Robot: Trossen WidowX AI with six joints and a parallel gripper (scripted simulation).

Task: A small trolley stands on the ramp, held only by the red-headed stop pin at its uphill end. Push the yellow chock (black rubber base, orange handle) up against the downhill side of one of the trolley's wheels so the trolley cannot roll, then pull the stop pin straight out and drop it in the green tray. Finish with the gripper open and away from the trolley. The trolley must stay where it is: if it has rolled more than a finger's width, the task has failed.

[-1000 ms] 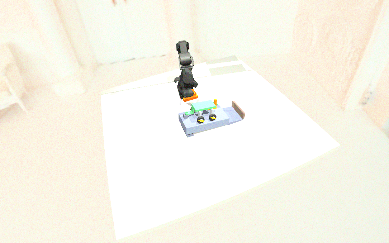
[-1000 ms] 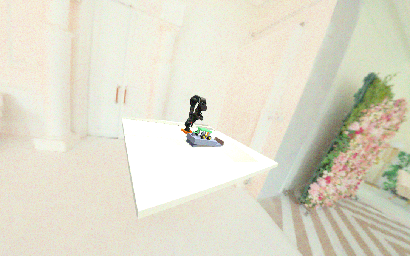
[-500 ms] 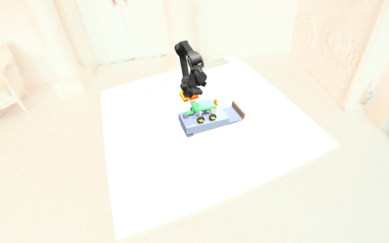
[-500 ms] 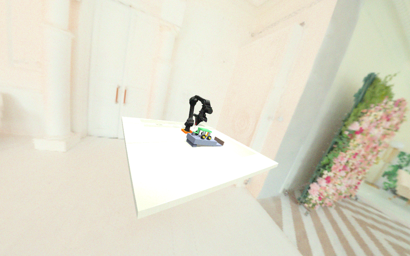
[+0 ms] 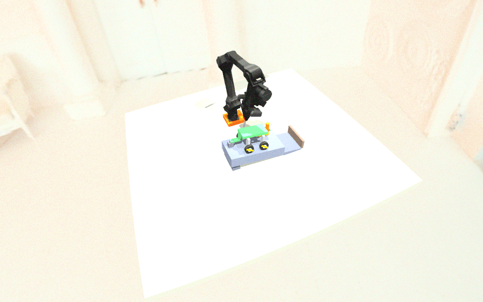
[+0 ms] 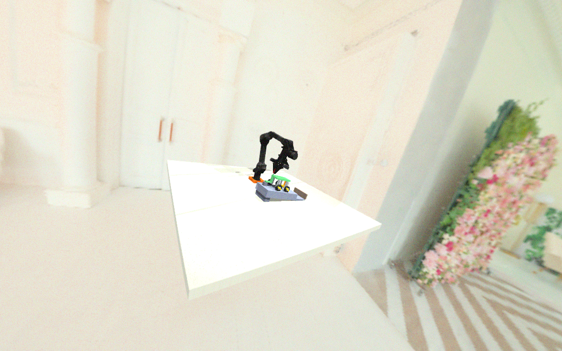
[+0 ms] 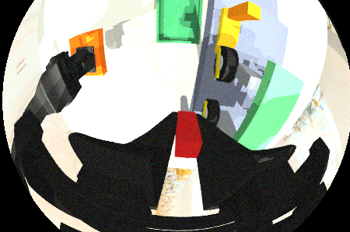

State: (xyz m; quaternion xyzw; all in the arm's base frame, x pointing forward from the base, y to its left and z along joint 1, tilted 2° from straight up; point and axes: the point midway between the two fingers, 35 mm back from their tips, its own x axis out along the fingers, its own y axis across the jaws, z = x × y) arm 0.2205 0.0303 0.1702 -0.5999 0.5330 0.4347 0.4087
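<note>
The green tray is 160 mm below my gripper tip, 90 mm to the left of it and 30 mm behind it. From my gripper tip the other things lie so: red-headed stop pin: right at my gripper tip; yellow chock: 80 mm to the left, 70 mm below, 40 mm ahead; trolley: 100 mm ahead, 40 mm below.
</note>
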